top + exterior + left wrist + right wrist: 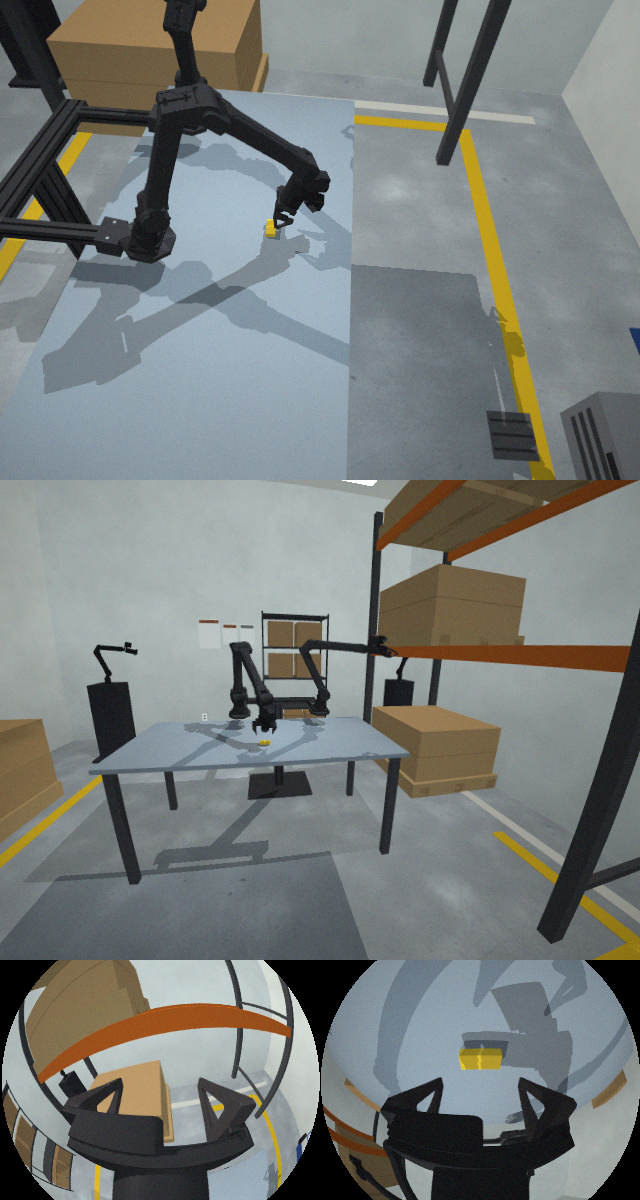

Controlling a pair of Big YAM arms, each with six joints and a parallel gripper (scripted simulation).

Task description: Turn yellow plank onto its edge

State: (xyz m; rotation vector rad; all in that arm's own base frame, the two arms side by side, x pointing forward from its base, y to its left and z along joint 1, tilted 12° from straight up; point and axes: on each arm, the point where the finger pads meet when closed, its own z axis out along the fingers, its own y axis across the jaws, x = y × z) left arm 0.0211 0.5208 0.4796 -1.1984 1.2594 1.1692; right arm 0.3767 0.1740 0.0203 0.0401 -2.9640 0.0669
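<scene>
My right hand is 3 cm past the yellow plank and 7 cm above it.
</scene>
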